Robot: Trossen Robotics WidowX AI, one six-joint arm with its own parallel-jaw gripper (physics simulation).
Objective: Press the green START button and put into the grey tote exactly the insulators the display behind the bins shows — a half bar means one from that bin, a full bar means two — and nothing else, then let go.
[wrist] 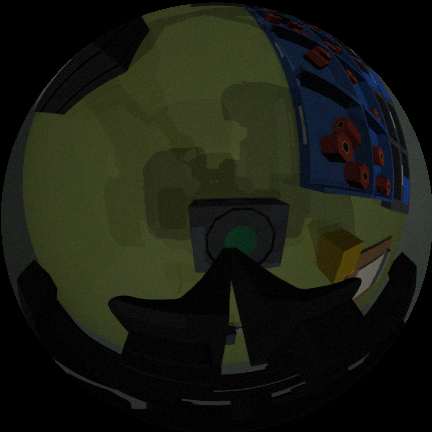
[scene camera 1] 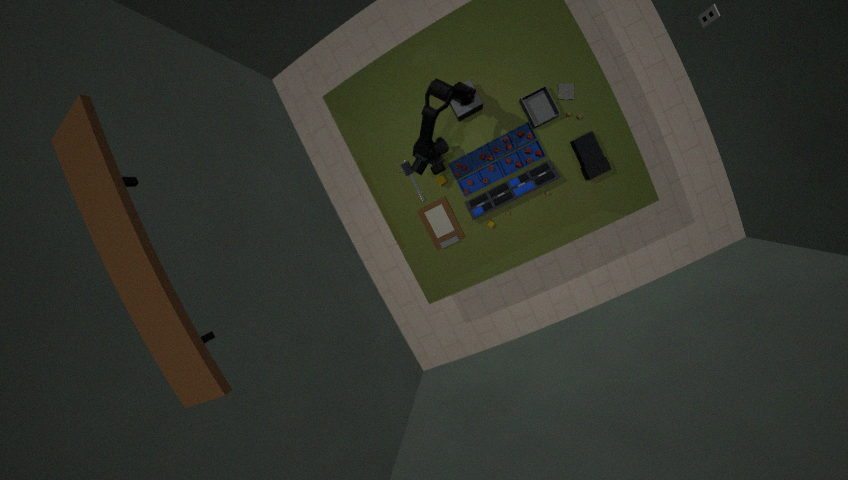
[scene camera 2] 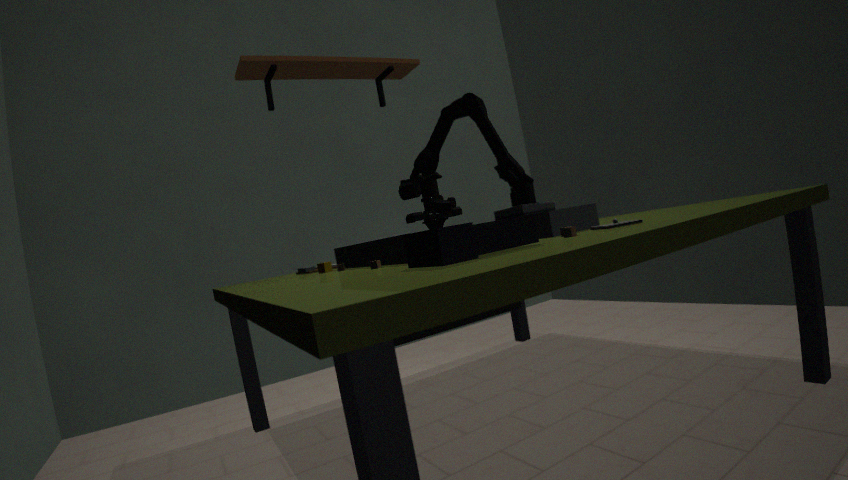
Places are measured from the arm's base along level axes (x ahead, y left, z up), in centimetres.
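Where they show: gripper, between the fingertips: (wrist: pixel 228 253); arm's base, origin of its link: (scene camera 1: pixel 465 97) (scene camera 2: pixel 525 206).
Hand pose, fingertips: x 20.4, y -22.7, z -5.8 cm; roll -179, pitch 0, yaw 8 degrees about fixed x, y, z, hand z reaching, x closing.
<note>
Each offset is from my fingertips to the top centre of the thing. "pt": to the spot under its first point.
My gripper (scene camera 1: pixel 434 157) (scene camera 2: pixel 436 227) (wrist: pixel 228 253) is shut and empty. Its fingertips overlap the near edge of the green START button @(dx +0.6, dy +1.0, dz +0.2 cm) (wrist: pixel 242 239), which sits low in its dark ring; the arm hides it in scene view 1. The display @(pt dx +27.4, dy +21.8, dz +1.9 cm) (scene camera 1: pixel 493 196) has three blue-lit areas: a short one at the left end in the lower row, and in the third section a short one in the upper row above a long one in the lower row. Red insulators (scene camera 1: pixel 482 157) (wrist: pixel 337 146) lie in the two rows of blue bins (scene camera 1: pixel 471 159) (wrist: pixel 325 110). The grey tote @(dx -6.6, dy +54.7, dz +2.8 cm) (scene camera 1: pixel 539 107) shows no insulators inside.
A yellow block @(dx +12.4, dy -0.1, dz +1.3 cm) (scene camera 1: pixel 442 180) (wrist: pixel 340 255) and a brown-framed board @(dx +33.3, dy -7.4, dz -0.8 cm) (scene camera 1: pixel 440 221) lie near the button. A metal rule @(pt dx +11.7, dy -13.4, dz -2.3 cm) (scene camera 1: pixel 417 187) lies at the left. A black box @(dx +22.0, dy +71.2, dz +3.0 cm) (scene camera 1: pixel 590 155) stands right of the bins. Another yellow block @(dx +40.3, dy +17.0, dz +0.1 cm) (scene camera 1: pixel 490 224) lies beyond the display.
</note>
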